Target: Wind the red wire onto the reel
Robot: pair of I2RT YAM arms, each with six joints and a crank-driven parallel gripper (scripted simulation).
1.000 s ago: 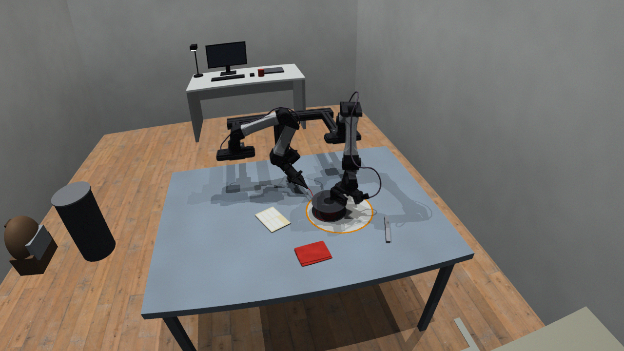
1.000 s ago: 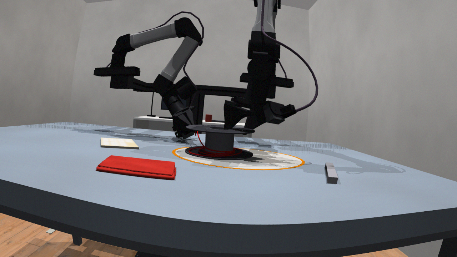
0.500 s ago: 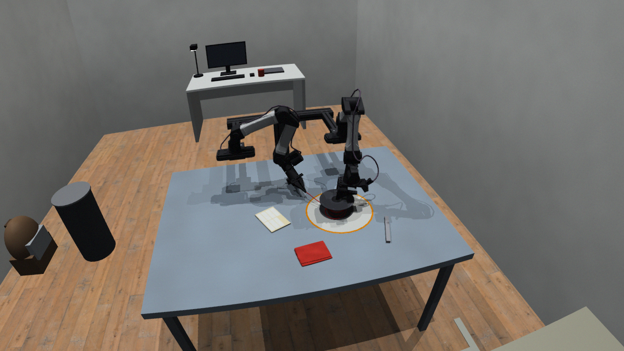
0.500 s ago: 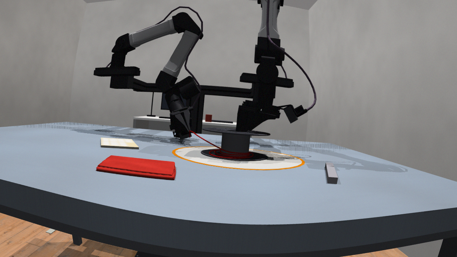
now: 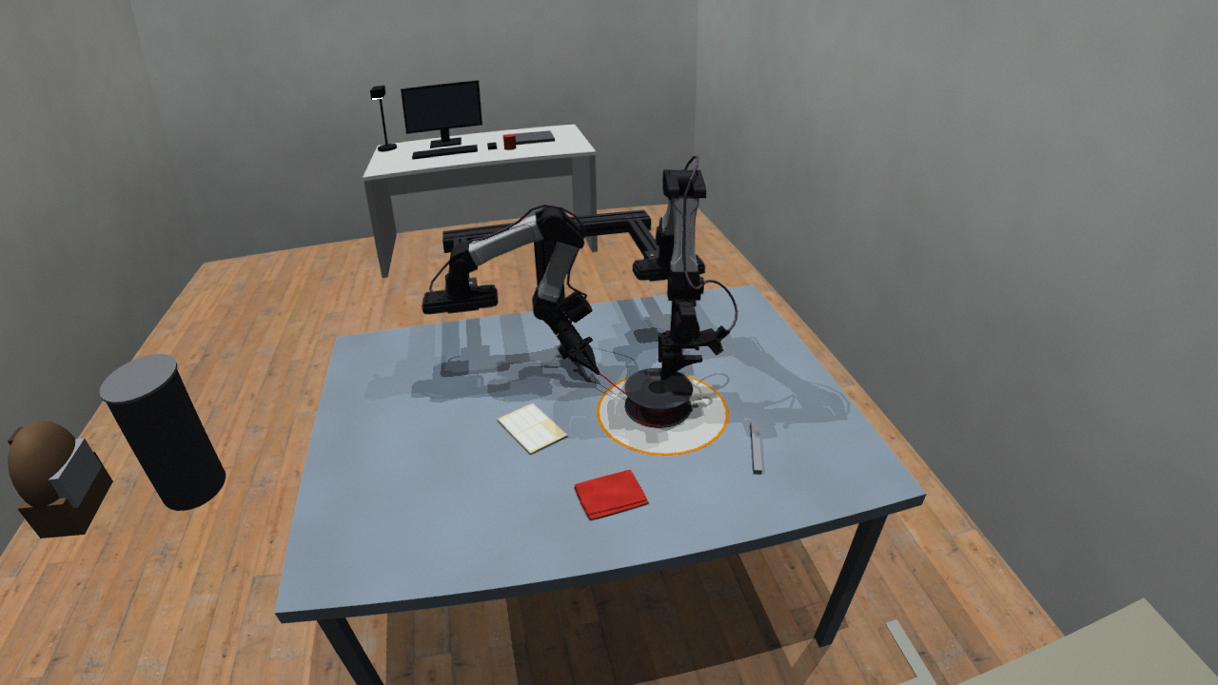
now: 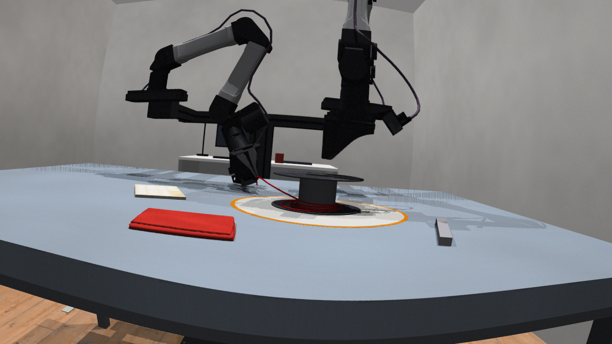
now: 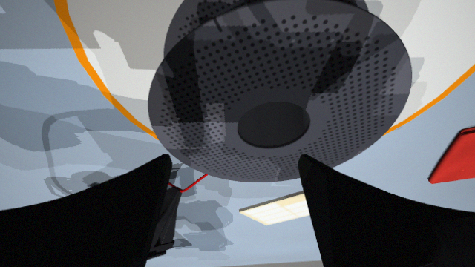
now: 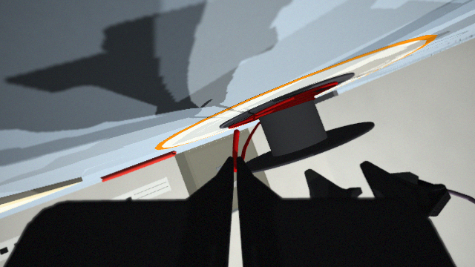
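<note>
The dark reel lies 3 cm ahead of my left hand, 2 cm to the right of it and 7 cm below it. Round my left hand: orange painted ring: 5 cm ahead, 1 cm to the right, 10 cm below; grey bar: 26 cm ahead, 16 cm to the left, 10 cm below; cream gridded tile: 1 cm ahead, 37 cm to the right, 10 cm below.
</note>
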